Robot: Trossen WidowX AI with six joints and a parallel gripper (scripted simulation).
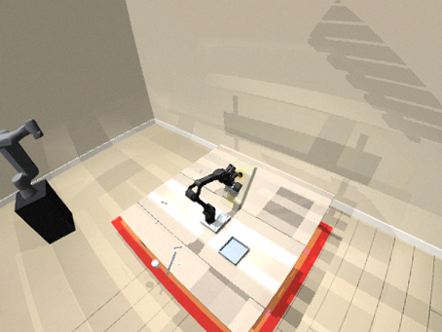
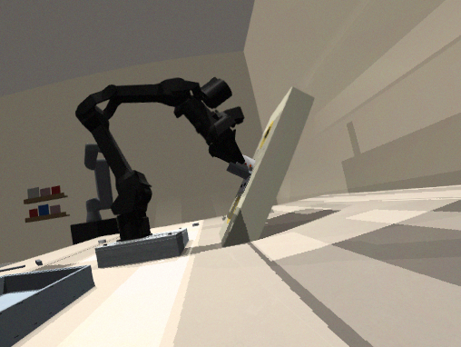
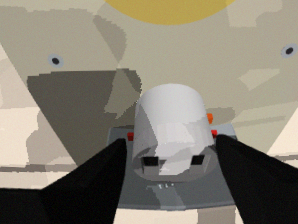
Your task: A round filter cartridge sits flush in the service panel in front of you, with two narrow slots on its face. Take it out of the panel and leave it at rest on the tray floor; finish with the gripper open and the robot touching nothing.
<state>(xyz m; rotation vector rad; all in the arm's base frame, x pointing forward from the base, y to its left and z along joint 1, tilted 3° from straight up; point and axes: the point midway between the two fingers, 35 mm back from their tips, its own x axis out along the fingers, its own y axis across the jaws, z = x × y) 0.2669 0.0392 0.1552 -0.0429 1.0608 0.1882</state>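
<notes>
Now: gripper tip 3 cm above the grey ledge and 1 cm past it. Also, from my gripper tip: service panel: 4 cm ahead, 2 cm below, 1 cm to the left; round filter cartridge: right at my gripper tip; tray: 34 cm to the right, 30 cm behind, 16 cm below.
</notes>
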